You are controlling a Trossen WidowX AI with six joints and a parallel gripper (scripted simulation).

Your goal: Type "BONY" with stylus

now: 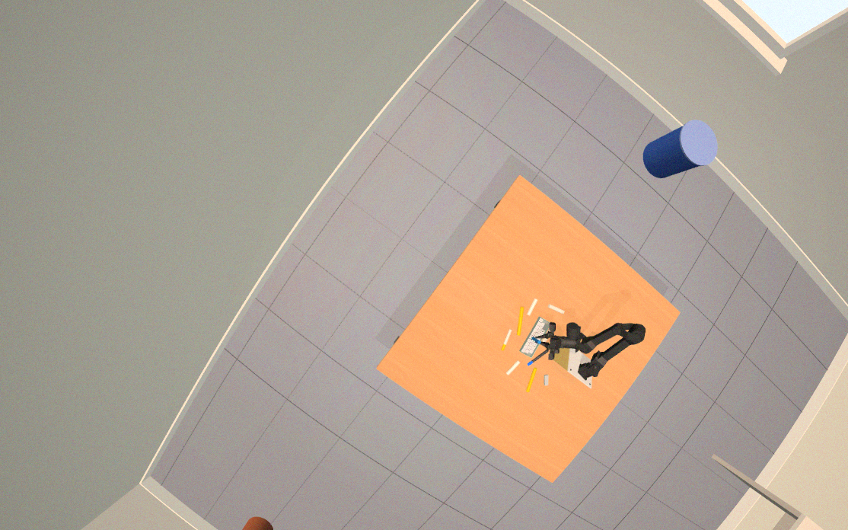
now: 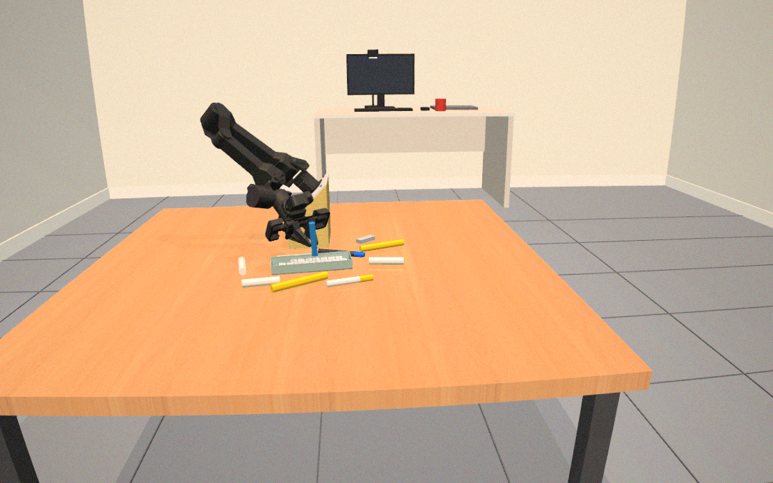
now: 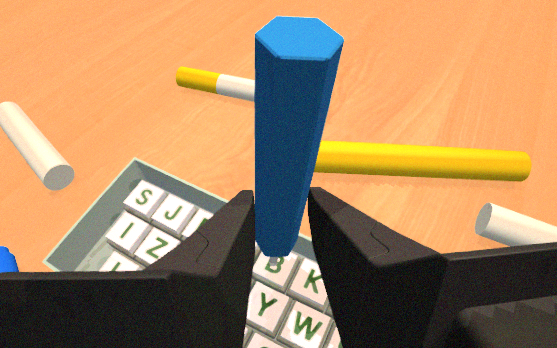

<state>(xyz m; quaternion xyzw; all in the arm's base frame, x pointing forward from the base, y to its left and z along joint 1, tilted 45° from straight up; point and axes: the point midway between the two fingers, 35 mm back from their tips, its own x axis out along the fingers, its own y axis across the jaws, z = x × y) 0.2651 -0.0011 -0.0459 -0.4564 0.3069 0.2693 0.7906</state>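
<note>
My gripper tip is 7 cm to the left of the N key, 6 cm above it and 3 cm past it. Round my gripper tip: yellow marker (10 cm ahead, 6 cm below, 2 cm to the right); blue stylus (2 cm below); D key (7 cm to the right, 6 cm below, 1 cm behind).
</note>
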